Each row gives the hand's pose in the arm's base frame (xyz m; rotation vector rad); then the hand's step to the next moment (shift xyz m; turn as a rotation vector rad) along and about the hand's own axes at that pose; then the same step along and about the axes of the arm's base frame.
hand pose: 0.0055 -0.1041 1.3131 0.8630 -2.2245 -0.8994
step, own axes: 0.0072 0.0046 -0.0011 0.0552 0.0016 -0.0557
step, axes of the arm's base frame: -0.0053 -0.0031 0.0061 0.0045 -0.0606 0.0496
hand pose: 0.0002 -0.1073 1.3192 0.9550 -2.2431 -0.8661
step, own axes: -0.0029 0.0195 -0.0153 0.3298 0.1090 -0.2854
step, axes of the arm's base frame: 0.0041 0.0075 0.0234 -0.0471 -0.2923 0.3383
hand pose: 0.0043 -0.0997 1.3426 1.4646 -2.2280 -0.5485
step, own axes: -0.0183 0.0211 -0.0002 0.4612 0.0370 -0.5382
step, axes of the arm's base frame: -0.0094 0.0247 0.0091 0.0971 -0.4647 0.5276
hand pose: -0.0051 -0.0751 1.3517 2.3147 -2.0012 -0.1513
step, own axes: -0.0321 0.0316 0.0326 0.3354 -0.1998 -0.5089
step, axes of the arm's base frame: -0.0397 0.0274 -0.0277 0.3080 -0.3057 0.4723
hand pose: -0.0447 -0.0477 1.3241 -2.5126 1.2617 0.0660
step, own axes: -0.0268 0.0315 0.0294 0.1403 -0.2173 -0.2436
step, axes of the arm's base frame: -0.0380 0.0123 -0.0313 0.2310 -0.0632 0.2625
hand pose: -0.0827 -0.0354 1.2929 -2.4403 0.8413 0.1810
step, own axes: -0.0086 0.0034 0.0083 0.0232 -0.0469 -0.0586
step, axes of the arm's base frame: -0.0085 0.0068 -0.0060 0.0439 -0.0131 0.0638
